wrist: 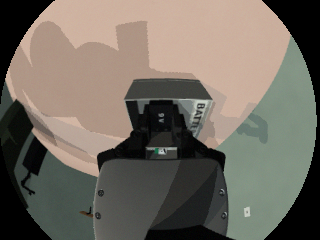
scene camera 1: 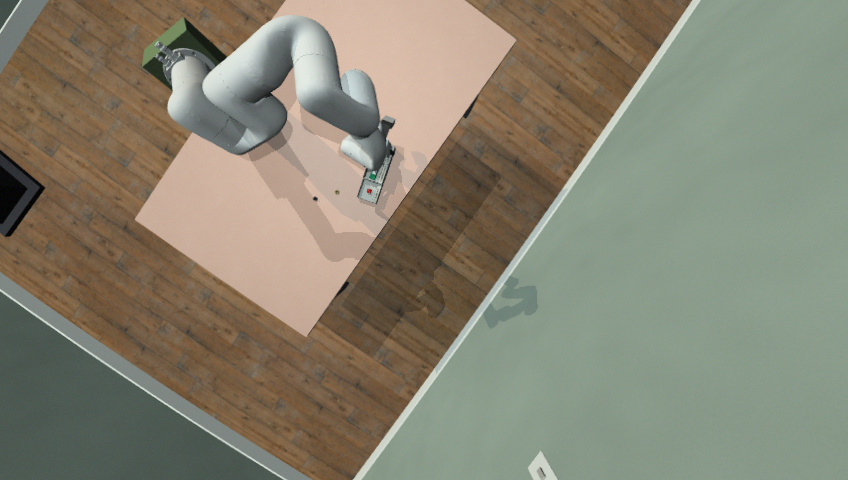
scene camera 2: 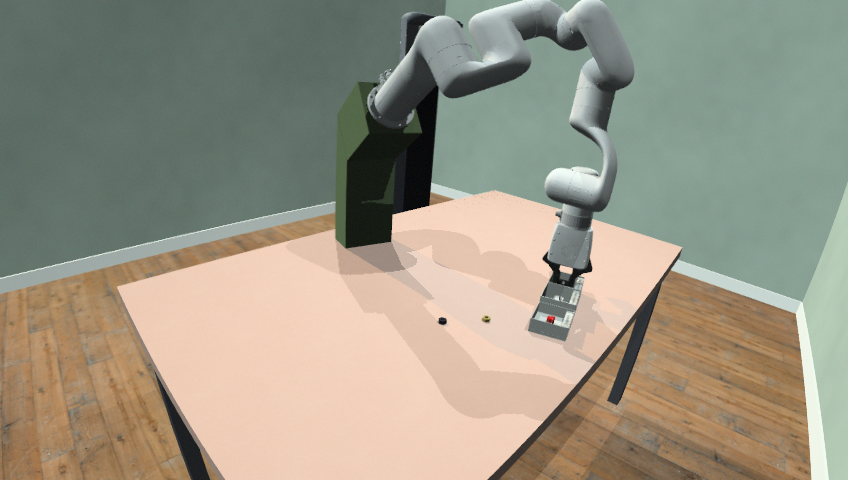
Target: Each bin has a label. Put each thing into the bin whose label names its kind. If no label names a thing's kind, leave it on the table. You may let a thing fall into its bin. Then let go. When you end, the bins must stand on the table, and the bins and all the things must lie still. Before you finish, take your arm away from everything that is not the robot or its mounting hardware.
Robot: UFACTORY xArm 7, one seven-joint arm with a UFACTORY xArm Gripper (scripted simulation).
Note:
I see my gripper point(scene camera 2: 561, 289) and a bin point(scene camera 2: 563, 312).
The bin also shows in the wrist view point(wrist: 187, 93) and in scene camera 1 point(scene camera 1: 367, 183). My gripper shows as well in the wrist view point(wrist: 161, 112).

